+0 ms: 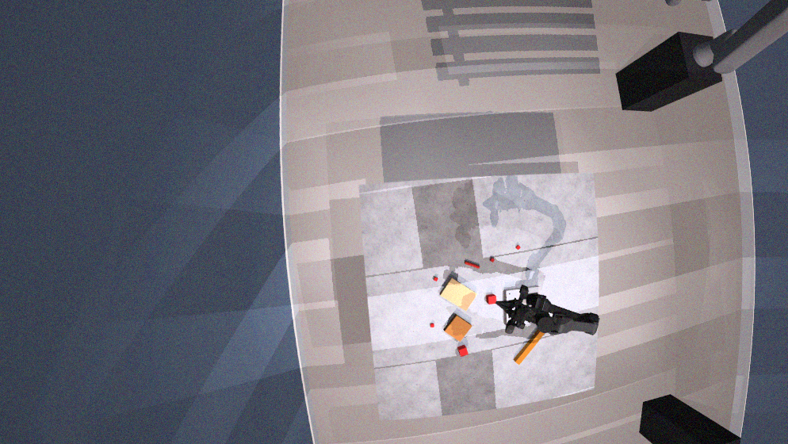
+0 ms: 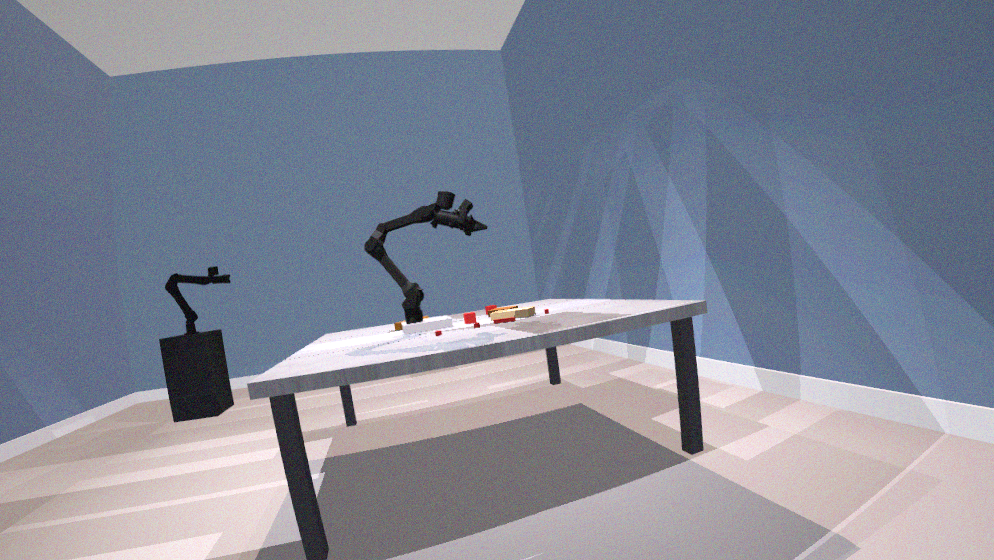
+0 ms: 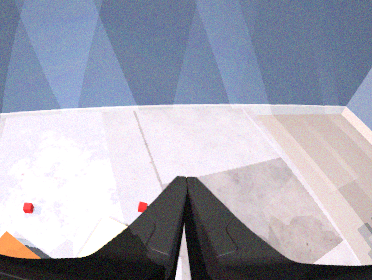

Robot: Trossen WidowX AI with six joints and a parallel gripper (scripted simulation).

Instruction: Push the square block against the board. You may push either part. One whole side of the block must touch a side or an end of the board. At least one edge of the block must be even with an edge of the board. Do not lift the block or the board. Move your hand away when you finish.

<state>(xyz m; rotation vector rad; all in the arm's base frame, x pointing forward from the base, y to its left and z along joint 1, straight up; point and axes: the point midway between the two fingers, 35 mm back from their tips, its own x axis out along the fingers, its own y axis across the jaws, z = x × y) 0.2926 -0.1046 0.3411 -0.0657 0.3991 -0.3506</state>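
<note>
Right now the red bar is 10 mm behind my gripper tip, 90 mm to the right of it and 360 mm below it. Round my gripper tip: orange bar 320 mm behind, 390 mm to the left, 350 mm below; then tan board 70 mm ahead, 50 mm to the left, 350 mm below; then orange square block 80 mm ahead, 230 mm to the left, 350 mm below.
</note>
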